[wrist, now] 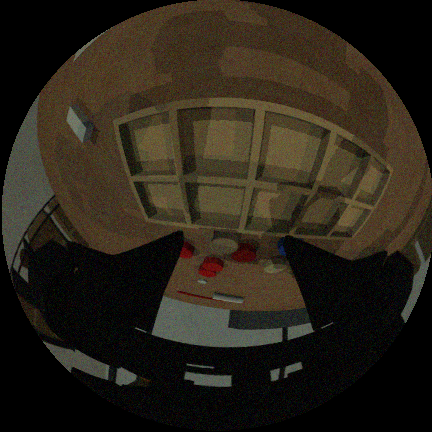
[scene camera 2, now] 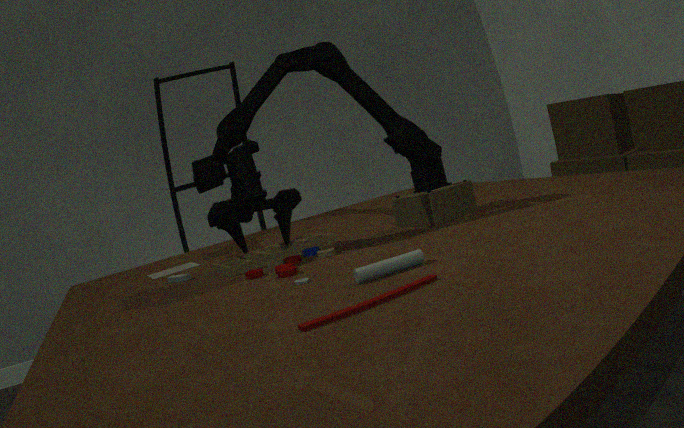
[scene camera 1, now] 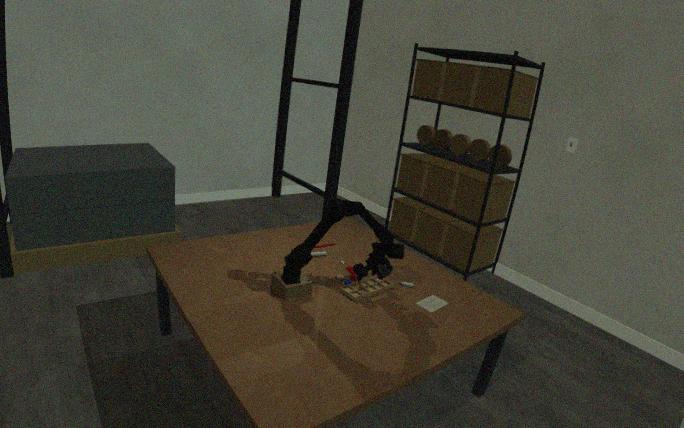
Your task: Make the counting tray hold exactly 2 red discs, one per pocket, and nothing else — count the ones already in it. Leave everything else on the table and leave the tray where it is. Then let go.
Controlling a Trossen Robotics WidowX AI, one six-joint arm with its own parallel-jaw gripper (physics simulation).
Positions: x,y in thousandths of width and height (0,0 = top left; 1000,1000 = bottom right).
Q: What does the red rod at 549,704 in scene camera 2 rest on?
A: The table.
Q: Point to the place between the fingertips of my gripper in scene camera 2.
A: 391,581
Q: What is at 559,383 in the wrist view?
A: A counting tray.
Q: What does my gripper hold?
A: Nothing.
